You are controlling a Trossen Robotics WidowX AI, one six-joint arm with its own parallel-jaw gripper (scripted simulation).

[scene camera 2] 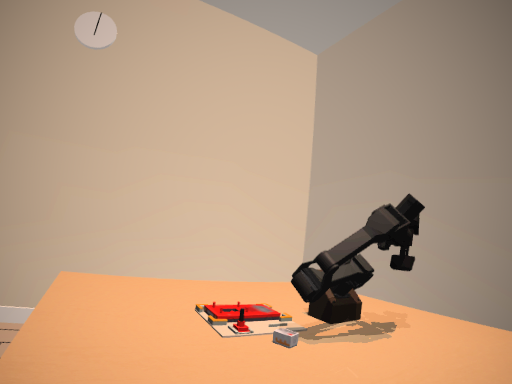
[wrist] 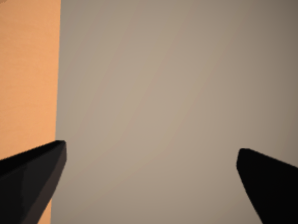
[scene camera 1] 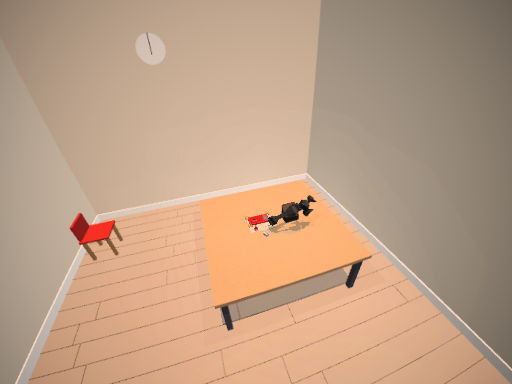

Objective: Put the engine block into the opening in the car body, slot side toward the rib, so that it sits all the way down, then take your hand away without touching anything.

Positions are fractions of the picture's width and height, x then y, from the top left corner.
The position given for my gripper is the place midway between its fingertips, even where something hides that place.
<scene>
My gripper (scene camera 2: 0.81, 0.64) is open, with nothing in its grasp. Also in view: a red car body (scene camera 2: 0.50, 0.81) and a pale base plate (scene camera 2: 0.51, 0.86).
My gripper also shows in the wrist view (wrist: 0.52, 0.69). The wrist view does not show the red car body: it is out of frame.
</scene>
